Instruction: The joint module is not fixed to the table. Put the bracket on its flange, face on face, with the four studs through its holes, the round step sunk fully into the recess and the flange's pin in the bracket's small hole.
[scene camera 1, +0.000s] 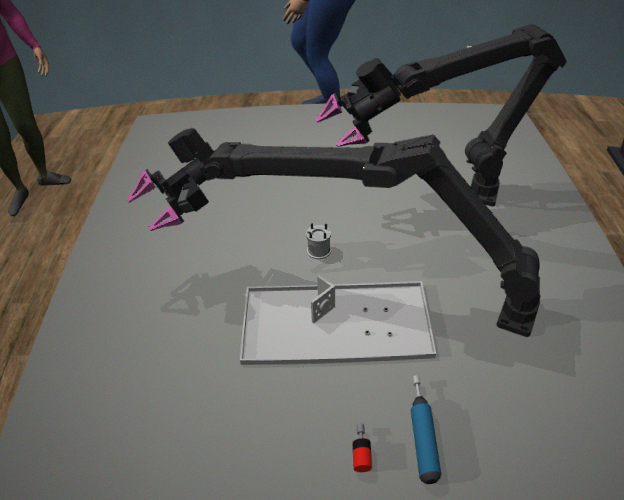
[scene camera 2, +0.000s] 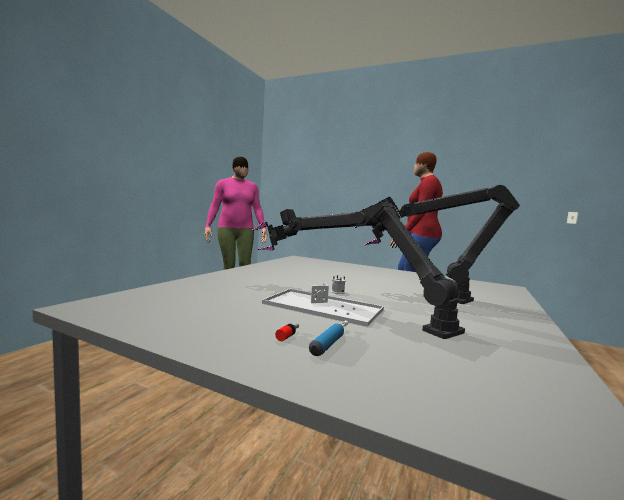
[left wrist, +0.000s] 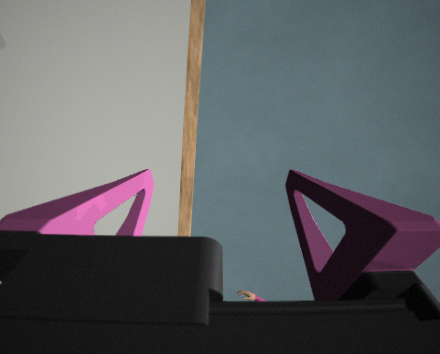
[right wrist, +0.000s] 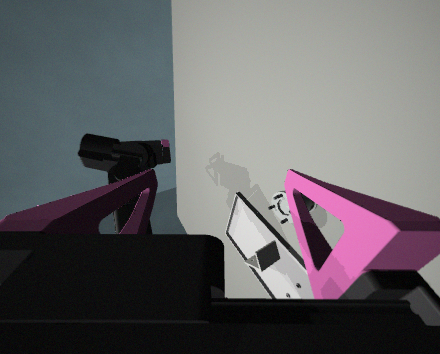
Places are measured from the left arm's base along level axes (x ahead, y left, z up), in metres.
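Pixels of known places: left gripper, fingertip midpoint: (scene camera 1: 138, 215) (scene camera 2: 254, 240) (left wrist: 219, 177); right gripper, fingertip midpoint: (scene camera 1: 326, 133) (scene camera 2: 359, 236) (right wrist: 221, 176); left arm's base at its link origin: (scene camera 1: 518, 314) (scene camera 2: 443, 331); right arm's base at its link origin: (scene camera 1: 483, 192) (scene camera 2: 459, 300).
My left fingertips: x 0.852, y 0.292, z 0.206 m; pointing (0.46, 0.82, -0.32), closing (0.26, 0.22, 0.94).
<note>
Ahead of a thing's pixels: the offset from my left fingertips to its top centre. "spot": to the spot under its first point.
The joint module {dx -0.319, dy -0.278, dz -0.131 m} (scene camera 1: 318, 246) (scene camera 2: 338, 285) (right wrist: 284, 205), a short grey cylinder, stands upright on the table behind the tray, its studded flange facing up. The grey L-shaped bracket {dx -0.415, dy -0.093, dz -0.131 m} (scene camera 1: 321, 313) (scene camera 2: 314, 294) (right wrist: 268, 256) stands in the tray, its plate with the holes upright, apart from the module. The flange's pin and the bracket's small hole are too small to tell. My left gripper (scene camera 1: 139, 215) (scene camera 2: 256, 239) (left wrist: 219, 177) is open and empty, high above the table, left of the module. My right gripper (scene camera 1: 327, 133) (scene camera 2: 360, 235) (right wrist: 221, 176) is open and empty, high behind the module.
The white tray {dx -0.471, dy -0.079, dz -0.190 m} (scene camera 1: 338, 359) (scene camera 2: 312, 313) also holds several small nuts {dx -0.556, dy -0.163, dz -0.196 m} (scene camera 1: 385, 309) at its right. A red driver {dx -0.661, dy +0.187, dz -0.171 m} (scene camera 1: 362, 458) (scene camera 2: 284, 332) and a longer blue driver {spot: dx -0.768, dy +0.137, dz -0.164 m} (scene camera 1: 425, 440) (scene camera 2: 328, 338) lie in front of it. The left arm stretches across above the area behind the module.
</note>
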